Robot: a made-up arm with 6 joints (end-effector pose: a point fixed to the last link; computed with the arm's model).
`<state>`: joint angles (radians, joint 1 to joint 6).
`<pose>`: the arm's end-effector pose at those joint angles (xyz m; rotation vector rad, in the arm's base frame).
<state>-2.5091 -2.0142 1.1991 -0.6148 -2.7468 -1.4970</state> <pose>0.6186 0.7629 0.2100 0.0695 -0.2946 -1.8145</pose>
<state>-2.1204 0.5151 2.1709 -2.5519 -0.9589 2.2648</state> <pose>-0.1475 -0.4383 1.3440 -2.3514 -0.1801 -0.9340</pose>
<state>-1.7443 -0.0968 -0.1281 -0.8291 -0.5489 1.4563</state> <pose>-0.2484 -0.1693 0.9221 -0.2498 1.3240 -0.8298</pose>
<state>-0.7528 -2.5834 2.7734 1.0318 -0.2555 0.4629</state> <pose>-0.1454 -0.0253 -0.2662 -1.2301 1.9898 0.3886</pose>
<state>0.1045 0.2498 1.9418 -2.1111 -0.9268 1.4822</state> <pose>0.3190 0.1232 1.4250 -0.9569 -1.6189 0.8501</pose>
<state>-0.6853 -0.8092 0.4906 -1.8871 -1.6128 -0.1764</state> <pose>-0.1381 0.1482 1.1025 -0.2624 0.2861 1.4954</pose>
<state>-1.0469 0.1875 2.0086 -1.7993 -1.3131 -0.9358</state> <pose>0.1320 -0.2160 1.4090 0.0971 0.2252 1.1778</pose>
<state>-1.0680 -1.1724 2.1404 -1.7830 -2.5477 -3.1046</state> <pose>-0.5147 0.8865 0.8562 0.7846 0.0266 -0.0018</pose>
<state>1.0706 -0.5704 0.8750 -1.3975 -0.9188 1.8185</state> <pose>0.0054 -0.1231 1.2910 -0.8691 -1.6738 0.8269</pose>
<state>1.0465 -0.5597 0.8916 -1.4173 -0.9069 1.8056</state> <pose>0.0017 -0.1162 1.2959 -0.8550 -1.6629 0.8273</pose>
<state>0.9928 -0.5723 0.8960 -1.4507 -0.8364 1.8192</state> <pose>-0.0169 -0.1222 1.2947 -0.8138 -1.6259 0.7537</pose>
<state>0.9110 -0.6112 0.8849 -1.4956 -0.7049 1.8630</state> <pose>-0.0534 -0.1390 1.2858 -0.7478 -1.5599 0.6033</pose>
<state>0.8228 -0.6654 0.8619 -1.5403 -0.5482 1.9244</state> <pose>-0.1005 -0.1572 1.2701 -0.6765 -1.4778 0.4216</pose>
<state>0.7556 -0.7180 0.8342 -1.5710 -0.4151 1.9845</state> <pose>-0.1430 -0.1707 1.2522 -0.6218 -1.4027 0.2662</pose>
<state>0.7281 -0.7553 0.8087 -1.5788 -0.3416 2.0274</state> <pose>-0.1671 -0.1813 1.2374 -0.5973 -1.3571 0.1750</pose>
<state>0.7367 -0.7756 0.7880 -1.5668 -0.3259 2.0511</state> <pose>-0.1721 -0.1917 1.2278 -0.6001 -1.3443 0.1441</pose>
